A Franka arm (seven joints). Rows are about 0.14 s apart.
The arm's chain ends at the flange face. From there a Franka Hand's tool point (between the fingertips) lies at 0.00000 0.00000 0.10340 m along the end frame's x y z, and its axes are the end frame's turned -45 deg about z.
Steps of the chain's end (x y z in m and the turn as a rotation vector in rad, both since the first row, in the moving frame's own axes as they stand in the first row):
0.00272, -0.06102, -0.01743, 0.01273, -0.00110, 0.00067
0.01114, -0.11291, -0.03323, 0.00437, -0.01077, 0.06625
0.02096, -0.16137, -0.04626, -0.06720, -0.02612, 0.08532
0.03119, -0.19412, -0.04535, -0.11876, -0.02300, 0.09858
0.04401, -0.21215, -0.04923, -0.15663, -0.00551, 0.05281
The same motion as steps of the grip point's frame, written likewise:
0.04592, -0.04224, -0.01744, 0.00978, 0.00822, 0.00067
0.08729, -0.07308, -0.03324, 0.01071, -0.00453, 0.06625
0.12199, -0.09658, -0.04653, -0.02905, -0.06599, 0.08532
0.14865, -0.10875, -0.04610, -0.06771, -0.10024, 0.09858
0.16904, -0.10821, -0.05050, -0.10686, -0.11465, 0.05281

